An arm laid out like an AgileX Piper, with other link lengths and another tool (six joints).
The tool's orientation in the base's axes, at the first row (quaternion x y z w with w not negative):
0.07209, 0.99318, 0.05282, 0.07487
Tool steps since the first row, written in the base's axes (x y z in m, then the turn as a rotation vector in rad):
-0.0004, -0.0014, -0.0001, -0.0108, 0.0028, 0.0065
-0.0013, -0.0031, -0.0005, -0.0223, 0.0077, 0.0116
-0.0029, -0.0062, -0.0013, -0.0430, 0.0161, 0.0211
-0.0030, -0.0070, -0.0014, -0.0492, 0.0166, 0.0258
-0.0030, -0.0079, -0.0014, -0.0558, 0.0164, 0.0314
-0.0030, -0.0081, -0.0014, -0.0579, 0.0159, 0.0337
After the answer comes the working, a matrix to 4 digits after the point.
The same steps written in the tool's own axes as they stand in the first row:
0.0002, -0.0014, -0.0001, 0.0101, 0.0020, -0.0078
0.0009, -0.0033, 0.0000, 0.0213, 0.0059, -0.0142
0.0021, -0.0066, 0.0002, 0.0415, 0.0125, -0.0260
0.0021, -0.0075, 0.0002, 0.0470, 0.0127, -0.0315
0.0019, -0.0083, 0.0002, 0.0526, 0.0122, -0.0381
0.0019, -0.0085, 0.0001, 0.0543, 0.0117, -0.0407

The tool's axes in the first row as the columns of a matrix, in the base's axes (rounded; the answer above uses it unrounded):
-0.9784, 0.1353, 0.1563
0.1511, 0.9840, 0.0941
-0.1411, 0.1157, -0.9832

